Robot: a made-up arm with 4 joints. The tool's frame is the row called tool.
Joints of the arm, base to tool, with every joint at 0 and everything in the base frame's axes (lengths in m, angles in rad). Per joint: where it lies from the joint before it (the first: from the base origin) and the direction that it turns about. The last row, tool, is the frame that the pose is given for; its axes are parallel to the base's.
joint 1: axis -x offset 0 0 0.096
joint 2: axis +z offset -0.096 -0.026 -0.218
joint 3: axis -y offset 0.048 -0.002 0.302
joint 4: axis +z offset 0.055 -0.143 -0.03
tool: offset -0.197 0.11 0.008
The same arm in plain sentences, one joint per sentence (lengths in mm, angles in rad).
The arm has four revolute joints in a row. What follows holds with every joint at zero, and every direction is one of the base frame's.
The first joint sits 96 mm along +z from the base frame's origin and rotates about -x.
The second joint sits 96 mm along -x and 26 mm along -y and 218 mm along -z from the first joint and rotates about +z.
The third joint sits 48 mm along +x and 2 mm along -y and 302 mm along +z from the second joint and rotates about -y.
The fourth joint sits 55 mm along +x and 143 mm along -y and 30 mm along -z from the third joint and rotates about +z.
The tool frame, which is the frame that the pose is given for, sits 197 mm along -x and 110 mm along +y and 8 mm along +z from the fourth joint; its axes are parallel to the base frame's.

